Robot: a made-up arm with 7 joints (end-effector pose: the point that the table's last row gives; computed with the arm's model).
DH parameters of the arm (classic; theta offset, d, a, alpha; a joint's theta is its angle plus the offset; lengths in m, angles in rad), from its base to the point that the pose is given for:
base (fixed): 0 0 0 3.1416
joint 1: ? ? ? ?
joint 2: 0 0 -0.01 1.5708
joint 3: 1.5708 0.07 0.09 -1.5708
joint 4: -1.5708 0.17 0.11 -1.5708
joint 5: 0 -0.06 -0.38 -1.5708
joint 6: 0 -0.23 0.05 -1.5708
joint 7: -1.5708 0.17 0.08 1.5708
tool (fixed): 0 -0.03 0 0
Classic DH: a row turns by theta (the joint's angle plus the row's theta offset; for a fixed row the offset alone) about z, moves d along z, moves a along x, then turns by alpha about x.
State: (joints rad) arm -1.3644 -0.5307 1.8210 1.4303 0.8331 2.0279 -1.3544
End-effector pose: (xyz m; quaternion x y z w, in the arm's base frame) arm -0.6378 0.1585 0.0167 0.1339 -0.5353 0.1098 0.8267
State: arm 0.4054 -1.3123 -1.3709 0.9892 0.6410 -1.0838 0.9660
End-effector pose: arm -0.3963 -0.3320 0.0234 -0.3621 0.1052 0.1858 0.9073
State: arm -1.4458 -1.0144 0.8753 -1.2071 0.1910 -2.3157 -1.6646
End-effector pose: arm -0.2554 -0.3592 0.4327 -0.3999 -0.3611 0.7707 0.3403
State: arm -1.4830 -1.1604 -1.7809 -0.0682 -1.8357 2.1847 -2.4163
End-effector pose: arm -0.4207 -0.1021 0.0466 -0.2624 -0.0631 0.6569 0.7041
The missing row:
joint 1: 0 -0.12 -0.11 -1.5708
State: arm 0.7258 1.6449 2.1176 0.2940 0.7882 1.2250 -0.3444
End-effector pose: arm 0.1961 0.4806 0.5379 -0.0190 0.8666 0.4359 0.2421
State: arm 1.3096 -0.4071 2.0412 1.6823 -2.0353 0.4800 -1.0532
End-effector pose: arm -0.3005 0.5250 0.0433 -0.0538 -0.6772 0.3992 0.6158
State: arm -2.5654 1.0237 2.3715 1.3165 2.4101 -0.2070 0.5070
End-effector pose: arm -0.3385 -0.3067 -0.2127 0.0409 -0.5954 0.3213 0.7352
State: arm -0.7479 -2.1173 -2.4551 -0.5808 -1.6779 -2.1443 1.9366
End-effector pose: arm -0.3227 0.1278 0.0945 -0.1137 -0.3664 0.8796 0.2813
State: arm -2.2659 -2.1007 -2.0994 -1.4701 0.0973 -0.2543 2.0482
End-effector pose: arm 0.3750 0.0751 -0.2728 0.0001 -0.3639 0.2822 0.8877
